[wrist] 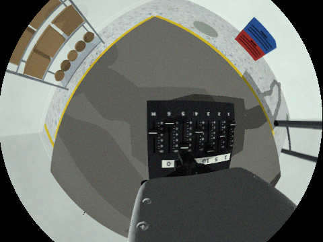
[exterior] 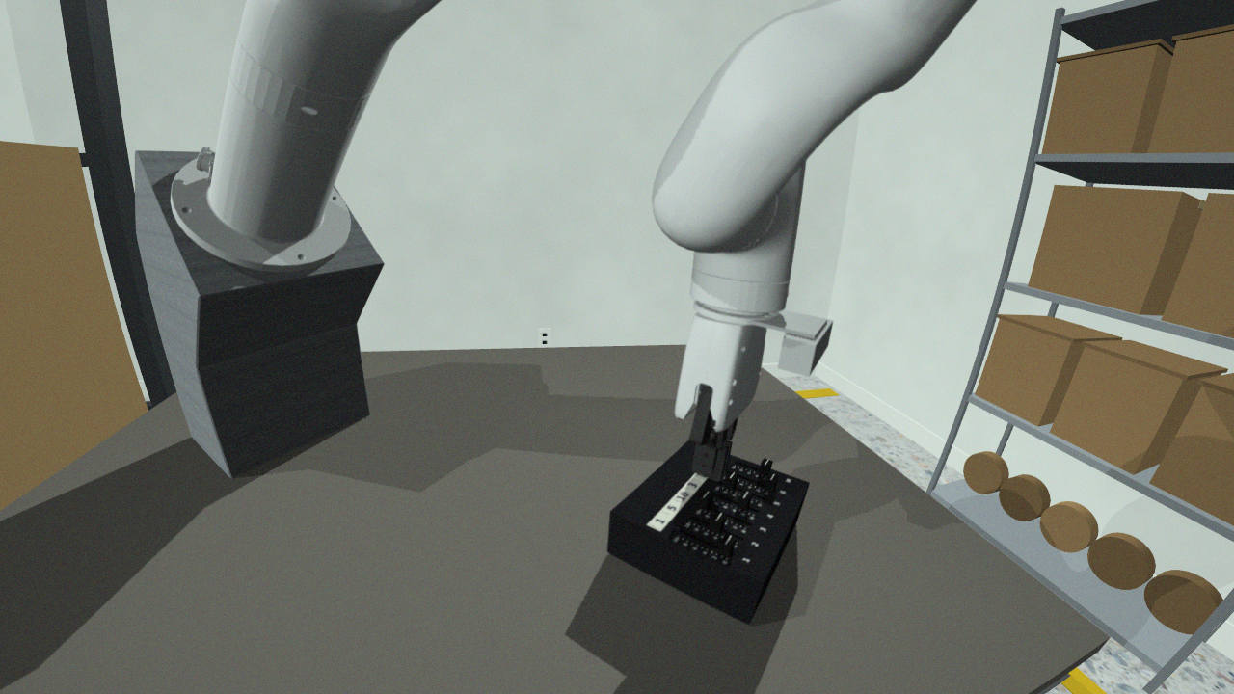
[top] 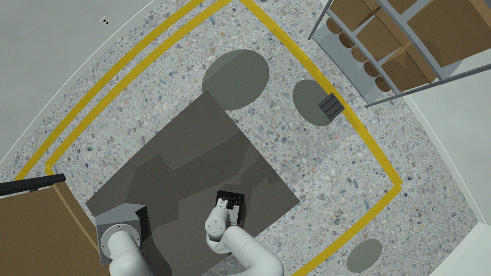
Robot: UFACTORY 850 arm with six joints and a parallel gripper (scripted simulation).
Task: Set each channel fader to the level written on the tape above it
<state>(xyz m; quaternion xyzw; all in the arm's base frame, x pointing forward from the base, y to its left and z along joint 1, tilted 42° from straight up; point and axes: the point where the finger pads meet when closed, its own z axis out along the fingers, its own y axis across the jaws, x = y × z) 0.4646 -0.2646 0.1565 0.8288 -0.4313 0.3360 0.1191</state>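
My hand is 6 cm short of the fader knob, 2 cm to the left of it and 2 cm above it.
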